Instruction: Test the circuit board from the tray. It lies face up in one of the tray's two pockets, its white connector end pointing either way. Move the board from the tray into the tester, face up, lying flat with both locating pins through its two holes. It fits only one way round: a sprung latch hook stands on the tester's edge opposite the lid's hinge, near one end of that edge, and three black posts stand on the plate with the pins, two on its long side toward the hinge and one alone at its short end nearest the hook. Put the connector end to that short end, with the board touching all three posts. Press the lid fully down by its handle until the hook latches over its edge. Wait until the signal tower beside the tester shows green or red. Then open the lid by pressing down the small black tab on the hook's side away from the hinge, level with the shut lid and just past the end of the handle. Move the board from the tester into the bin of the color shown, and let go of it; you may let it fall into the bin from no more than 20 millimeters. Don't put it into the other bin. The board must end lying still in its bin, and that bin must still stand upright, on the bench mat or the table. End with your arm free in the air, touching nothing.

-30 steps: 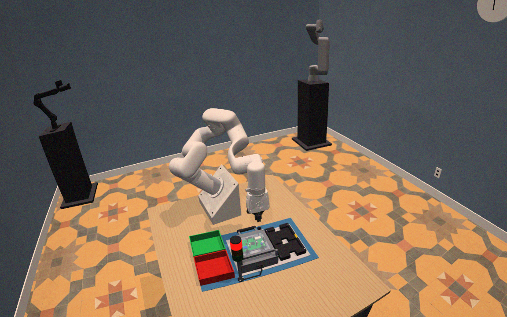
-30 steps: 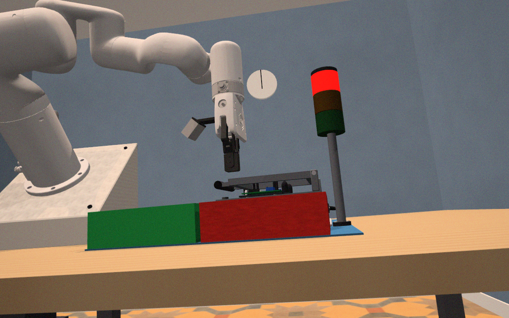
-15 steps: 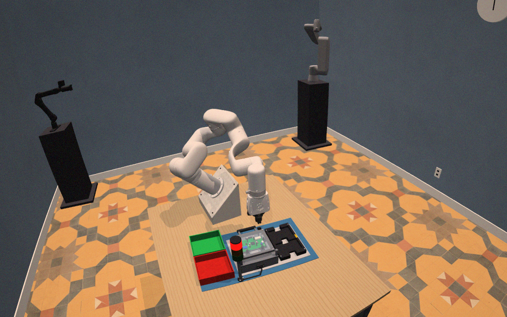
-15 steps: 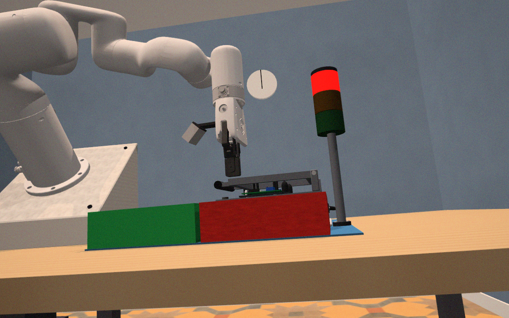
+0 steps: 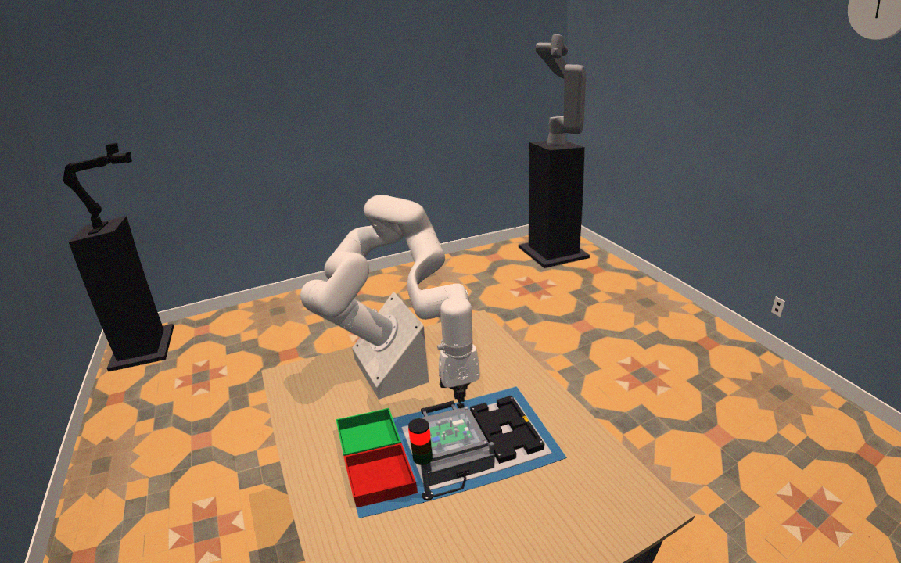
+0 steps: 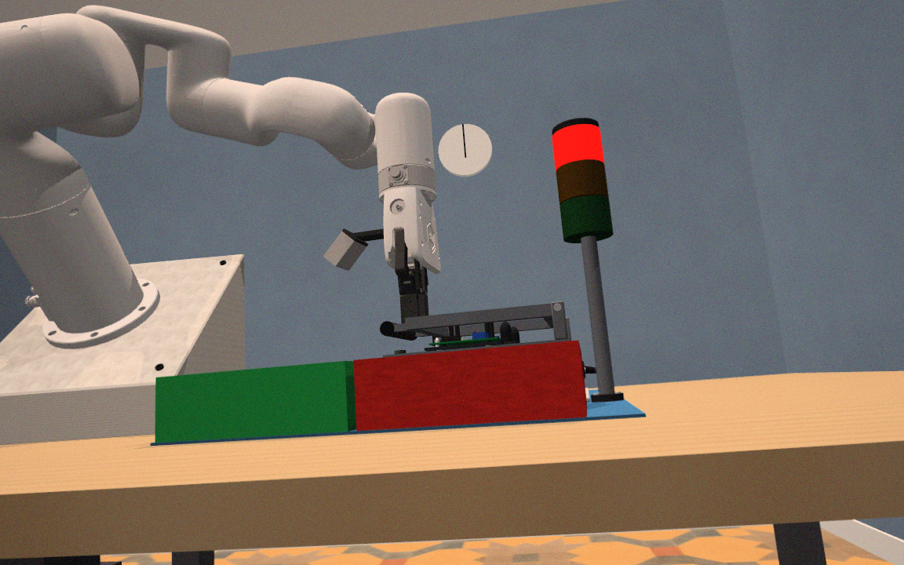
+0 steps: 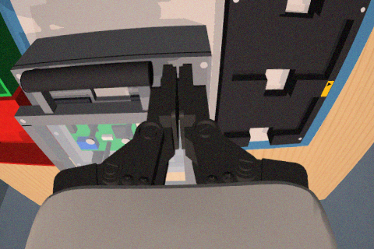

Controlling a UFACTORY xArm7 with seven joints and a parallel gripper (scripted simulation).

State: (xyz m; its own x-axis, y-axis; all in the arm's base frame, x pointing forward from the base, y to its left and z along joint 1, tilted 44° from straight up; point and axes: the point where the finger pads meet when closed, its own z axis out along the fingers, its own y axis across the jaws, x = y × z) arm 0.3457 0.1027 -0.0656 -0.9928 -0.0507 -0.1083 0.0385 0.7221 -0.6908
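My gripper is now 20 mm short of the black latch tab, 10 mm to the left of it and 30 mm above it. The rest, counted from my hand: tester plate: 90 mm ahead, 60 mm to the right, 50 mm below; then tester lid: 80 mm ahead, 70 mm to the right, 30 mm below; then green circuit board: 80 mm ahead, 70 mm to the right, 50 mm below.
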